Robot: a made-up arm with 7 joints.
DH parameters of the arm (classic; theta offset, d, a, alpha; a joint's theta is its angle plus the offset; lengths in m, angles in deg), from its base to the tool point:
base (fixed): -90 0.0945 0 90
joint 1: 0 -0.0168 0.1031 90
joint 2: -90 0.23 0.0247 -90
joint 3: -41 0 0.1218 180
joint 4: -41 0.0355 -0.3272 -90
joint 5: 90 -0.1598 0.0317 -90
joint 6: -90 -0.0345 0.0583 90
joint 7: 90 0.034 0.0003 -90
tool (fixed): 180 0.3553 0 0
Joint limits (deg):
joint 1: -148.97..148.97
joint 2: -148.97..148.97
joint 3: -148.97..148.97
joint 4: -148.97..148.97
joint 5: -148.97..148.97
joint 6: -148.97..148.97
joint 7: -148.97..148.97
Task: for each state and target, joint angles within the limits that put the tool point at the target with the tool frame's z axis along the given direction. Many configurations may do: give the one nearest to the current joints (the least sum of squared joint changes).
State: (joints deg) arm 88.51 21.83 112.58 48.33 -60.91 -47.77 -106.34
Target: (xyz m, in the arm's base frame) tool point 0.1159 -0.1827 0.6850 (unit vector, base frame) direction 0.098 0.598 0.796
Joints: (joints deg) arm 122.28 8.52 134.96 18.39 -101.58 -42.21 -110.06
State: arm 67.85 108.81 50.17 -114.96 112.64 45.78 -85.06
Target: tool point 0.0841 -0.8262 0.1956 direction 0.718 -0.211 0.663
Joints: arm 54.59 137.44 8.89 -118.24 114.84 73.21 -102.76
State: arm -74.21 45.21 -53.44 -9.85 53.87 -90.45 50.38
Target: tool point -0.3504 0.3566 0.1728 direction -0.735 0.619 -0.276
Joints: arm -99.50 66.80 -31.28 -38.72 43.75 -133.03 33.74
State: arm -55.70 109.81 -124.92 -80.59 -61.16 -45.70 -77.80
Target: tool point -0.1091 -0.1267 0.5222 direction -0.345 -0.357 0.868
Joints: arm -62.87 69.51 -127.44 -79.92 -7.51 -36.33 -92.03
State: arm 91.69 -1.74 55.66 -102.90 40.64 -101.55 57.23
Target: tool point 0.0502 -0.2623 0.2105 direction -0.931 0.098 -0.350
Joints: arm 104.88 17.72 91.75 -80.94 12.15 -75.51 103.42
